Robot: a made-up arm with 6 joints.
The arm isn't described. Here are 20 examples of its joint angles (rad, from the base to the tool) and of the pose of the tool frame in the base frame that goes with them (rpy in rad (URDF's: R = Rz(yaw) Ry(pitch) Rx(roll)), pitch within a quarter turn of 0, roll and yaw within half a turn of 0; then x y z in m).
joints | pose
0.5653 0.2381 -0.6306 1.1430 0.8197 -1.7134 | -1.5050 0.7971 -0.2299 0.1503 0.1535 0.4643
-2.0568 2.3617 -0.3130 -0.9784 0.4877 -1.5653 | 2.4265 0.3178 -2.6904 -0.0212 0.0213 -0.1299
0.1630 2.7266 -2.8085 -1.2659 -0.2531 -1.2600 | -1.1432 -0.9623 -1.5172 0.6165 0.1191 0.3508
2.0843 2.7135 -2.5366 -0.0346 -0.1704 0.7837 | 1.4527 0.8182 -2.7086 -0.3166 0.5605 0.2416
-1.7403 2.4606 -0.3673 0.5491 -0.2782 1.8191 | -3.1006 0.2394 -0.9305 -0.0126 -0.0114 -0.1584
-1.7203 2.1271 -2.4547 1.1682 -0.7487 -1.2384 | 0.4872 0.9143 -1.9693 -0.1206 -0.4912 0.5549
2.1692 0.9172 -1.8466 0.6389 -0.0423 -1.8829 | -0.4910 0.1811 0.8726 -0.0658 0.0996 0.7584
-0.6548 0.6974 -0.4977 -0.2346 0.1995 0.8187 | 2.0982 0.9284 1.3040 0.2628 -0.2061 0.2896
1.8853 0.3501 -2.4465 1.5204 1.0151 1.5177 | 0.9576 0.6557 -1.3552 0.0758 -0.4353 0.6024
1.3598 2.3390 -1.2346 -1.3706 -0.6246 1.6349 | 2.3681 0.4971 -2.0695 0.0467 0.4194 -0.0605
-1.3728 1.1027 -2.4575 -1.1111 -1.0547 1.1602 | -0.9843 -0.2295 -1.1341 0.0428 0.0785 0.7901
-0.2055 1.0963 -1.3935 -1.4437 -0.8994 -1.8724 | 0.9788 -0.9485 2.8291 0.3300 -0.0104 0.5613
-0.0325 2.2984 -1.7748 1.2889 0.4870 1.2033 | 2.5418 -0.9330 1.2150 0.5654 0.0148 0.1350
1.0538 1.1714 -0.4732 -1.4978 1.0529 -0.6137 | -2.2720 -1.0232 -1.0605 0.2118 0.2433 0.1442
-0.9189 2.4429 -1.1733 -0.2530 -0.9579 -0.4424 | -2.0060 0.9867 -2.6476 0.2594 -0.3150 -0.0814
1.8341 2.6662 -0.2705 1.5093 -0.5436 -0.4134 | -2.2856 0.0485 -2.1685 0.0626 -0.0865 -0.1138
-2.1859 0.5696 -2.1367 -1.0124 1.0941 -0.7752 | -0.8409 0.7308 2.0134 0.0571 0.1771 0.7256
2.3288 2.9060 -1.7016 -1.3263 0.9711 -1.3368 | 2.3820 -0.6086 1.8712 -0.2272 0.3260 -0.1771
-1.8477 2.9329 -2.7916 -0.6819 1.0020 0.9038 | -3.0003 0.8105 0.6747 -0.2057 -0.5804 0.1589
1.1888 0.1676 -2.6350 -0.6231 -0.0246 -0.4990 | 0.9535 -0.3822 -0.1402 -0.2186 -0.5416 0.4655
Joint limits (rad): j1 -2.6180..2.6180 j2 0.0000..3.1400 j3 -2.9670..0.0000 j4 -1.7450..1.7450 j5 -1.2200..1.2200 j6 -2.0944..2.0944
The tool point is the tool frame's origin. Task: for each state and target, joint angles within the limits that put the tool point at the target. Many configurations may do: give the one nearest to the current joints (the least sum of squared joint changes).
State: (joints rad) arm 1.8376 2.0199 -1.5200 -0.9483 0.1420 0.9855
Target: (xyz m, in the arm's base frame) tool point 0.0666 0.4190 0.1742
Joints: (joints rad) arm 1.4678 1.4931 -0.9262 -0.9229 0.4036 0.9855
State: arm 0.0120 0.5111 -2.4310 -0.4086 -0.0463 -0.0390
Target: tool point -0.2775 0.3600 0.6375
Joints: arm -0.9066 0.3904 -2.4651 -0.4239 -0.1145 -0.0390
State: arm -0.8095 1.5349 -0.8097 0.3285 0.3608 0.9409
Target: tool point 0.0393 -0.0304 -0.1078
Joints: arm -0.8359 1.9502 -0.1851 0.2936 0.4225 0.9409
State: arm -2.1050 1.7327 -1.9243 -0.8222 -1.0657 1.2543
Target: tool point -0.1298 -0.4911 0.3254
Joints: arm -1.9322 1.8753 -1.5442 -0.8908 -1.1493 1.2543
